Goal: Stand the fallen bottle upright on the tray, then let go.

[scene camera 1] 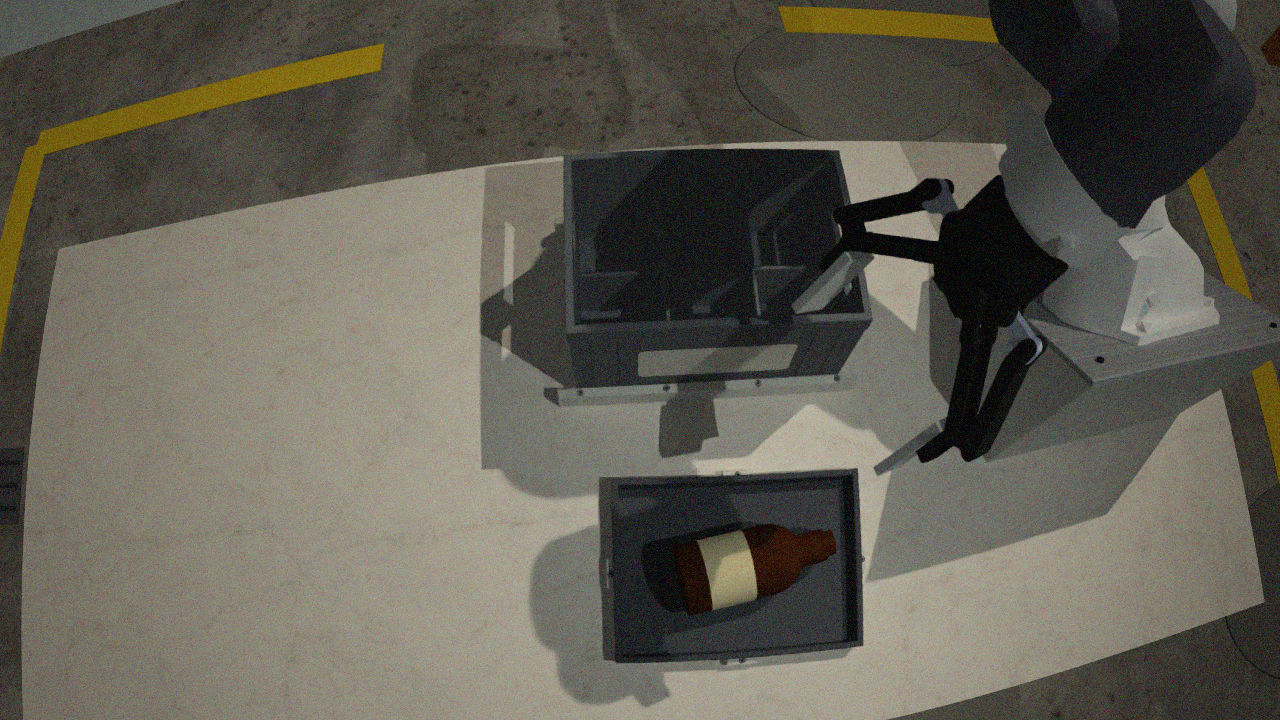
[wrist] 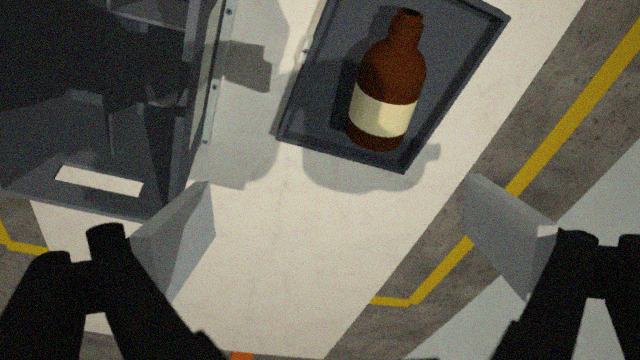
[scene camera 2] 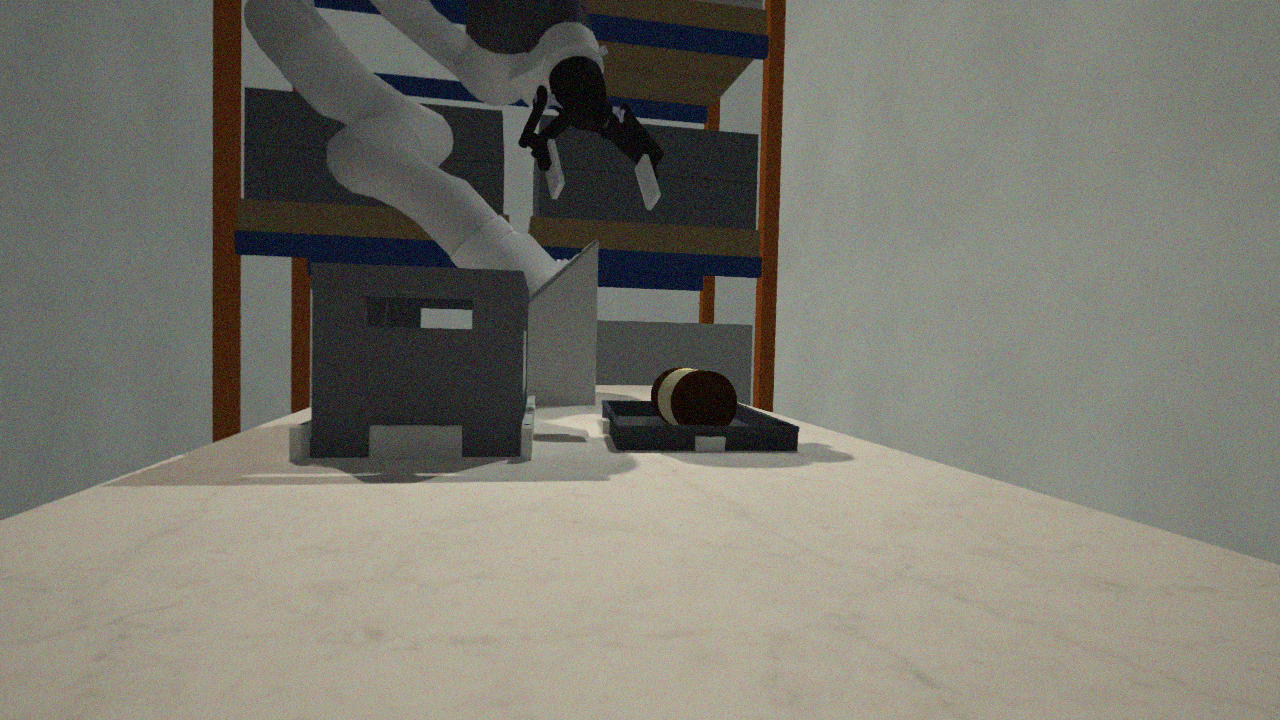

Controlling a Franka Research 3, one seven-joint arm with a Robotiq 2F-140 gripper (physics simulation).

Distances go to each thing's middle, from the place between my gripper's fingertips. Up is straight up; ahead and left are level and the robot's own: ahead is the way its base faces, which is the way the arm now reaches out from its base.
Labels:
My hand is 4 cm short of the brown bottle (scene camera 1: 720, 571), 10 cm to the right of it and 25 cm above it.

